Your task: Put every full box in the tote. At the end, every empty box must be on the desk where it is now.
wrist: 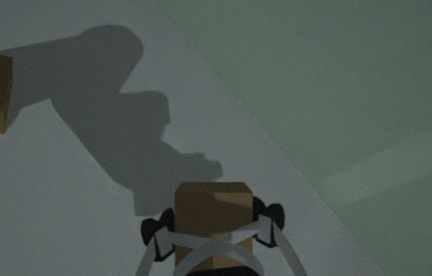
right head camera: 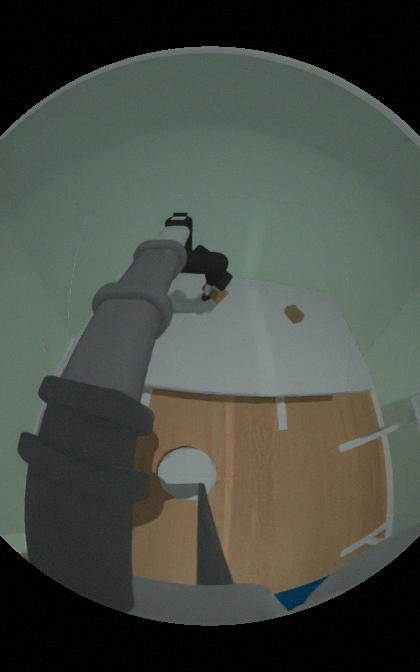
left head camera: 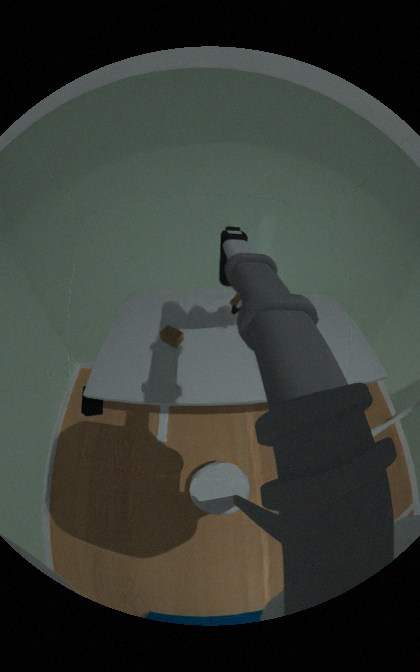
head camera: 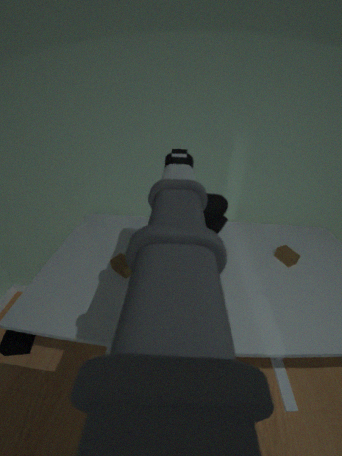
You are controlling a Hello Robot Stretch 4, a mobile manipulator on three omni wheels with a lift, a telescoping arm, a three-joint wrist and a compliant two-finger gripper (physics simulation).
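My gripper (wrist: 213,218) (right head camera: 215,294) is shut on a brown box (wrist: 214,207) (right head camera: 219,295) (left head camera: 235,300) and holds it above the far part of the grey-white desk (head camera: 280,310) (left head camera: 215,370) (right head camera: 250,350) (wrist: 75,225), near an edge. The arm hides gripper and held box in the head view. Another brown box (head camera: 120,265) (left head camera: 172,336) stands on the desk's left part. A third brown box (head camera: 287,255) (right head camera: 294,314) stands on the right part. A box (wrist: 5,92) shows at the wrist view's left edge. Whether the boxes are full or empty cannot be told. No tote can be made out.
The telescoping arm (head camera: 175,300) (left head camera: 300,350) (right head camera: 115,340) reaches over the desk. A black object (head camera: 17,343) (left head camera: 92,401) is at the desk's near left corner. A white disc (left head camera: 220,480) (right head camera: 187,465) is over the wooden floor. A blue edge (left head camera: 205,619) (right head camera: 300,593) shows at the bottom.
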